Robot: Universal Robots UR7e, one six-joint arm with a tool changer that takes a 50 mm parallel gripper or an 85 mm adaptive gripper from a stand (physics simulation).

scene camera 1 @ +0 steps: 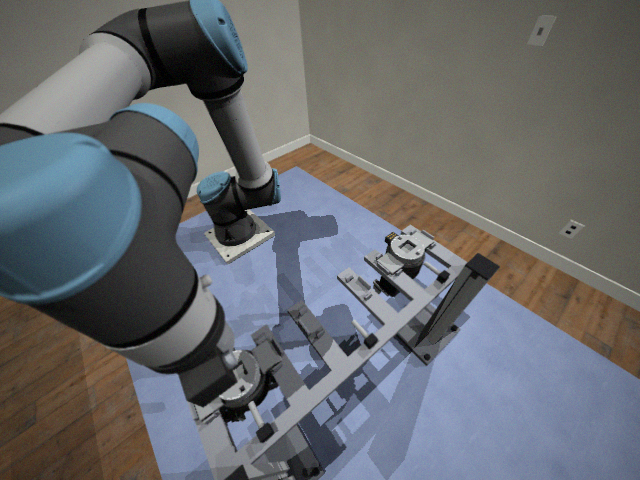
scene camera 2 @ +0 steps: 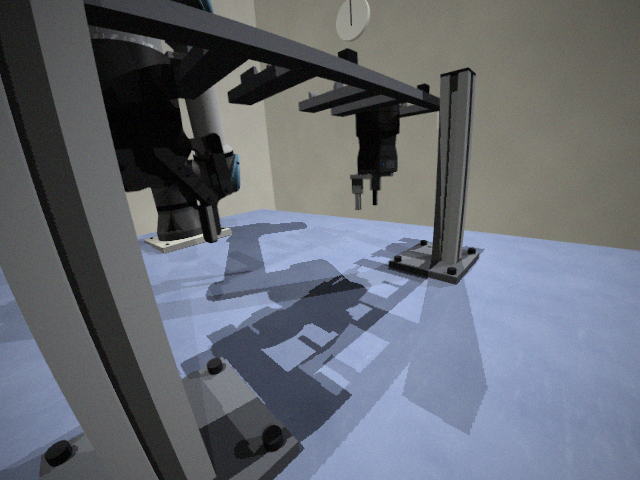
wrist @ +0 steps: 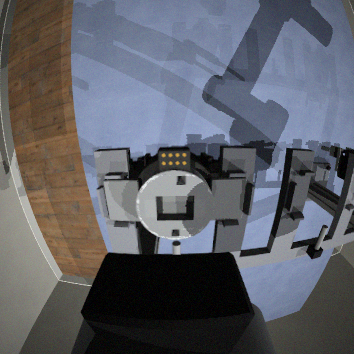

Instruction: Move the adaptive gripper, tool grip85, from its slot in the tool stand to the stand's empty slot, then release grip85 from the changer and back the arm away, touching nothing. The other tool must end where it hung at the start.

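Frame: origin at the arm's base, x left, y down, z back, level; centimetres.
Seen in the pictures: arm's base, origin of the base link: (scene camera 1: 236, 231) (scene camera 2: 184, 233).
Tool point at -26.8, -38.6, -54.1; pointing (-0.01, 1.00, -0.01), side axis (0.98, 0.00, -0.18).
Observation:
Pixels of each thing's top centre, then the offset from my tool point to it, as dx, dy, dz. "pt": a spot on its surface instead.
- adaptive gripper grip85, middle of its top: (wrist: 174, 203) (scene camera 2: 115, 38) (scene camera 1: 233, 370) +0.0, +10.1, +0.4
- tool, middle of its top: (scene camera 2: 374, 96) (scene camera 1: 405, 245) +35.5, +10.1, -6.1
- stand's long rail, surface spot: (scene camera 2: 305, 59) (scene camera 1: 340, 385) pt +9.0, +13.0, -11.4
- far post, surface spot: (scene camera 2: 452, 170) (scene camera 1: 450, 309) pt +37.1, +23.1, -18.8
The adaptive gripper grip85 (scene camera 2: 142, 103) (wrist: 150, 202) hangs in the stand's end slot, its side lugs on two prongs. Its round plate (scene camera 1: 249, 384) is uncovered in scene camera 1. One finger shows spread outward in scene camera 2; the other is hidden behind the near post. The arm's wrist end (scene camera 1: 168, 346) is off the plate and above it; the dark block (scene camera 1: 206, 379) (wrist: 167, 285) beside the changer shows too. The changer's underside is hidden. The other tool (scene camera 1: 407, 253) (scene camera 2: 377, 142) hangs in the far slot. The middle slot, with its pin (scene camera 1: 359, 328), is empty.
The stand's long rail (scene camera 1: 338, 375) (scene camera 2: 305, 59) joins the prongs. A far post (scene camera 1: 452, 304) (scene camera 2: 452, 170) and a near post (scene camera 2: 139, 310) carry it. Pins stand at the slots. The robot base (scene camera 1: 235, 229) is beyond the stand, on the blue mat.

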